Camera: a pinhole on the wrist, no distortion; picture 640 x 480 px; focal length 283.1 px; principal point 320.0 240.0 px. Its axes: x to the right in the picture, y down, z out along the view. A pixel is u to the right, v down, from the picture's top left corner.
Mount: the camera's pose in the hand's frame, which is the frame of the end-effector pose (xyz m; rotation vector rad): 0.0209 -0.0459 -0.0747 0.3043 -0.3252 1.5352
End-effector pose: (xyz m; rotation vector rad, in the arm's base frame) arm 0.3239 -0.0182 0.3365 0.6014 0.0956 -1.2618
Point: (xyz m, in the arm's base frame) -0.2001 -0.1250 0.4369
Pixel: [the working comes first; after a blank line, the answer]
In the camera's frame: -0.2472 0.1267 0.4794

174.0 314.8
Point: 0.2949 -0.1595 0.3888
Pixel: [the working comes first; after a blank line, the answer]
In the camera's frame: 0.0896 -0.0732 0.1710

468.3 118.7
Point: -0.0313 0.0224 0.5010
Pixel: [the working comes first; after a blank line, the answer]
In the camera's frame: -0.0841 0.2281 0.3474

251.5 425.9
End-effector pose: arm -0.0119 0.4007 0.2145 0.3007 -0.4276 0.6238
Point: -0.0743 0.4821 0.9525
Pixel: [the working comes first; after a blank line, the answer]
In the camera's frame: 0.5107 -0.3249 0.5436

585.9 70.8
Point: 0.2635 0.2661 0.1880
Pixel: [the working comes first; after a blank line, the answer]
In the camera's frame: -0.2033 -0.1044 0.1113

outside the picture
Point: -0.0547 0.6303 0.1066
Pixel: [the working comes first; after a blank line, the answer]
In the camera's frame: 0.1778 -0.0066 -0.1815

behind the camera
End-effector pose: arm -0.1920 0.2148 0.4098 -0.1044 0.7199 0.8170
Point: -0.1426 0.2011 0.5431
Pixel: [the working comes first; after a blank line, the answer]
In the camera's frame: 0.1007 0.0880 0.1737

484.2 383.4
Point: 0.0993 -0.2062 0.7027
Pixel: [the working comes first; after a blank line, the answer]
In the camera's frame: -0.2468 0.3242 0.4444

162.8 446.5
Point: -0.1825 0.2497 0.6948
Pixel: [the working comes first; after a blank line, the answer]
In the camera's frame: 0.2251 0.1706 0.2420

583.4 439.6
